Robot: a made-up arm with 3 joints.
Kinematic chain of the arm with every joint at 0, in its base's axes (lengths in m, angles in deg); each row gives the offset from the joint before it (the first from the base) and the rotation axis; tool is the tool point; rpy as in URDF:
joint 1: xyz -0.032 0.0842 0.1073 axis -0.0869 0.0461 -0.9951
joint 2: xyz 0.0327 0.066 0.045 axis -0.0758 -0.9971 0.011
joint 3: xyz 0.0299 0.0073 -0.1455 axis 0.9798 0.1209 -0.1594
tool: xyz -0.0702 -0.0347 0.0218 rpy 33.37 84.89 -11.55
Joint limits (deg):
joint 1: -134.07..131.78
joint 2: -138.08..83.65
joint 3: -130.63..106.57
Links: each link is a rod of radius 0.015 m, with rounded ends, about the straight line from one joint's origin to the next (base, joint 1, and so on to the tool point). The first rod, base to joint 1, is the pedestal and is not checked.
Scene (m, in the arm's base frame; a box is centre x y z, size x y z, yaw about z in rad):
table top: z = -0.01
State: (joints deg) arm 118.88 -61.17 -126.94
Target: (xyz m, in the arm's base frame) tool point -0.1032 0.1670 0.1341
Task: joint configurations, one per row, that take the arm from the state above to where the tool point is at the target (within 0.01 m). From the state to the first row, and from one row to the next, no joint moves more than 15 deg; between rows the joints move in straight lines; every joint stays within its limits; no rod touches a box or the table.
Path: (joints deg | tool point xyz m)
1: 104.77 -61.00 -120.71 | 0.0833 0.1482 0.1171
2: 90.66 -60.83 -114.48 | 0.0621 0.1719 0.1204
3: 76.56 -60.66 -108.25 | 0.0362 0.1893 0.1237
4: 62.45 -60.49 -102.02 | 0.0071 0.1996 0.1268
5: 48.34 -60.32 -95.79 | -0.0233 0.2023 0.1296
6: 34.23 -60.15 -89.56 | -0.0530 0.1974 0.1318
7: 20.12 -59.99 -83.33 | -0.0802 0.1853 0.1334
8: 6.01 -59.82 -77.10 | -0.1032 0.1670 0.1341

